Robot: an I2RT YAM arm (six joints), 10 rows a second.
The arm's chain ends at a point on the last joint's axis. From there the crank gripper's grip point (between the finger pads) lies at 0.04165 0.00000 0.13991 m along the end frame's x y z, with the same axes.
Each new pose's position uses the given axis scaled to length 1; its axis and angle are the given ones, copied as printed.
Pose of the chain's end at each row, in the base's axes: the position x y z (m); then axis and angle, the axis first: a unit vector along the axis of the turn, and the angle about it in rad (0 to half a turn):
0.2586, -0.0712, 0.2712, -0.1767, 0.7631, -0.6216, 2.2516
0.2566, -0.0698, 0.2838, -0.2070, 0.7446, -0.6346, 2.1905
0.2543, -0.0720, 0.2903, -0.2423, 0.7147, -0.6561, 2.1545
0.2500, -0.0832, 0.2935, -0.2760, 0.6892, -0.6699, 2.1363
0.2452, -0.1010, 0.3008, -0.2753, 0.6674, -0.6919, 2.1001
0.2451, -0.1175, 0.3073, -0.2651, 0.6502, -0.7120, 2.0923
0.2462, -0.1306, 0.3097, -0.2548, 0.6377, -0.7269, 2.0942
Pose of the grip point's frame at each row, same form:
0.3425, -0.1894, 0.2540, -0.1767, 0.7631, -0.6216, 2.2516
0.3491, -0.1824, 0.2750, -0.2070, 0.7446, -0.6346, 2.1905
0.3531, -0.1795, 0.2920, -0.2423, 0.7147, -0.6561, 2.1545
0.3537, -0.1855, 0.3026, -0.2760, 0.6892, -0.6699, 2.1363
0.3496, -0.2014, 0.3189, -0.2753, 0.6674, -0.6919, 2.1001
0.3472, -0.2188, 0.3322, -0.2651, 0.6502, -0.7120, 2.0923
0.3456, -0.2334, 0.3392, -0.2548, 0.6377, -0.7269, 2.0942

